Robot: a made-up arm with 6 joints.
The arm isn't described. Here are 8 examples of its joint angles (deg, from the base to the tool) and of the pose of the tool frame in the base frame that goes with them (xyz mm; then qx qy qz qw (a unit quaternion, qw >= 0)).
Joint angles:
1: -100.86 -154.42 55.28 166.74 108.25 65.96
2: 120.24 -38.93 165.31 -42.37 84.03 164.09
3: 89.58 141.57 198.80 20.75 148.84 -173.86
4: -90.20 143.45 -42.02 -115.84 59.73 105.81
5: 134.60 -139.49 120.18 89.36 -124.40 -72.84
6: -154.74 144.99 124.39 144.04 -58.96 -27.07
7: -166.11 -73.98 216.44 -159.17 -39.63 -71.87
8: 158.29 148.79 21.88 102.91 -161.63 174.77
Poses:
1: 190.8 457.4 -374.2 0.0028 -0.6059 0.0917 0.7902
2: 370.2 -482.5 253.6 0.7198 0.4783 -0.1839 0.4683
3: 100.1 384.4 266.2 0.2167 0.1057 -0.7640 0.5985
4: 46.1 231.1 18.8 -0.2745 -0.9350 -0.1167 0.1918
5: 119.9 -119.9 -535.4 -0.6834 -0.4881 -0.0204 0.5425
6: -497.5 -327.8 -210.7 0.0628 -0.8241 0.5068 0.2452
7: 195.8 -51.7 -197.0 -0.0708 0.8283 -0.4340 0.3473
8: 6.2 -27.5 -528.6 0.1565 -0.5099 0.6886 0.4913
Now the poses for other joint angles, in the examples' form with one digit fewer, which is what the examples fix.
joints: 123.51 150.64 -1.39 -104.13 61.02 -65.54
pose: 129 -241 -244 0.057 0.020 0.013 0.998
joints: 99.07 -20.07 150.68 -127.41 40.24 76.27
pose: 18 -510 561 -0.877 0.264 -0.350 0.197
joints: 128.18 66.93 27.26 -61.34 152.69 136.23
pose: -297 459 -93 -0.384 -0.326 -0.260 0.824
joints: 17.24 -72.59 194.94 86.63 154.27 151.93
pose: -192 -66 -208 -0.411 -0.716 -0.143 0.545
